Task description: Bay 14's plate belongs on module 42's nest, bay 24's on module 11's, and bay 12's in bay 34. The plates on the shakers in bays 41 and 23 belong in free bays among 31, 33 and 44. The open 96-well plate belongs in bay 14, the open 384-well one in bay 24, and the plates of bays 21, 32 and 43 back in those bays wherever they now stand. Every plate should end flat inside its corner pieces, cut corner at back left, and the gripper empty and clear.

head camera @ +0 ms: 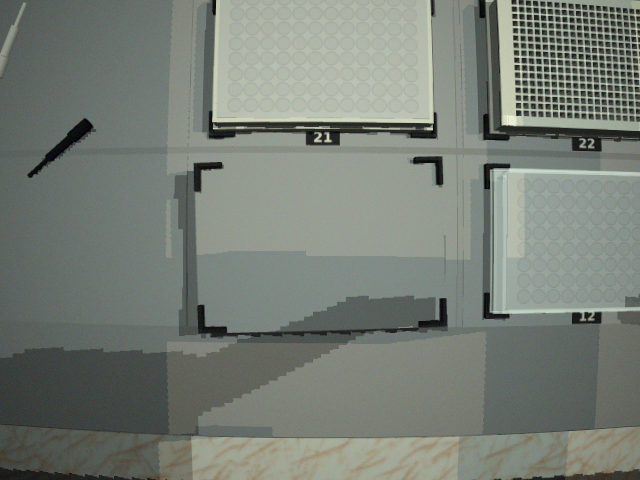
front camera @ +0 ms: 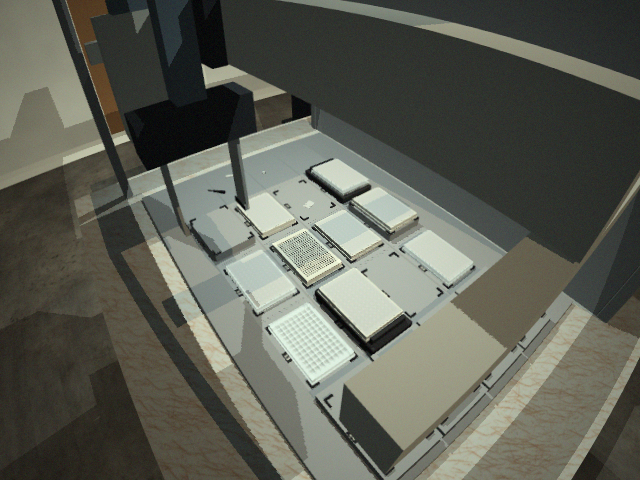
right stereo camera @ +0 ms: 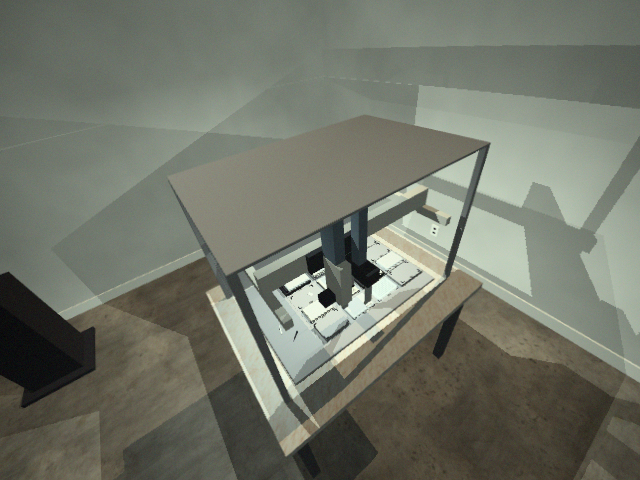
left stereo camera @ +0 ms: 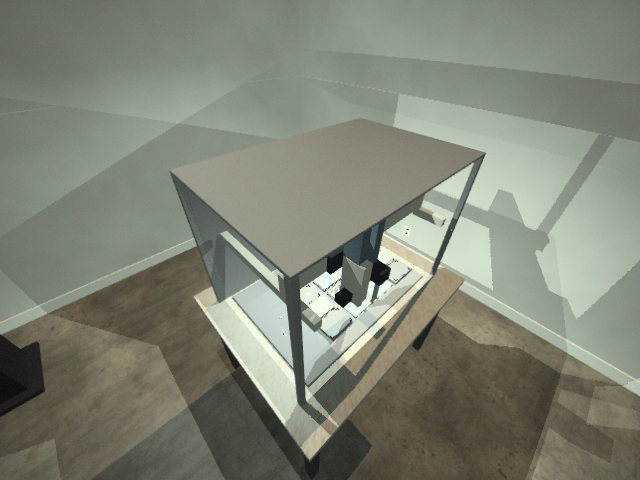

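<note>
My gripper is open, its two jaws wide apart with no plate between them, over module 11 in the front view. That module's nest is bare. The bay 21 plate is beside it. The open 384-well plate sits in bay 22, the lidded bay 12 plate in its bay, and the open 96-well plate in bay 13. Shaker plates, module 42's plate and plates in bays 32 and 43 also show. Bays 14, 24, 34 are mostly hidden.
A large beige beam hides the deck's right end in the front view. A white scrap lies in bay 31. A black tapered piece and a white one lie left of the bays.
</note>
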